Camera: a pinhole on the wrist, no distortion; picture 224 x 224 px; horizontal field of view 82.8 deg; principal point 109.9 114.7 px. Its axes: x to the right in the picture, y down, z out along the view. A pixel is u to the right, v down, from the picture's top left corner.
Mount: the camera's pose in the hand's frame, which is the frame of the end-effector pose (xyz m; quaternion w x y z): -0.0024 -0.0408 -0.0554 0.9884 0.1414 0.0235 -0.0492
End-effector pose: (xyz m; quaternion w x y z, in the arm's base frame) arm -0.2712 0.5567 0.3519 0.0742 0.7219 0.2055 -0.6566
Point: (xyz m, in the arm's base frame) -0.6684 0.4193 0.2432
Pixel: 117.7 160.5
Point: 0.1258 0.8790 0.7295
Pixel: behind the camera
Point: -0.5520 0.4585 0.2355
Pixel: 130.6 168.9
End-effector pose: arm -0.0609 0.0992 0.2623 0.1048 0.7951 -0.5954 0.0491
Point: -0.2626 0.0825 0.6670
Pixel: behind the camera
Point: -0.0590 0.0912 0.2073
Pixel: 95.9 199.5
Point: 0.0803 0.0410 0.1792
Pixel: 171.2 87.0
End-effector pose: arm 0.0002 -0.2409 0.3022 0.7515 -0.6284 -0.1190 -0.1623
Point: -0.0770 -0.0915 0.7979
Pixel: 150.2 17.7
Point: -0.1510 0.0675 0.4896
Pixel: 77.6 103.7
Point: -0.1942 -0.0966 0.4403
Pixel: 38.4 69.9
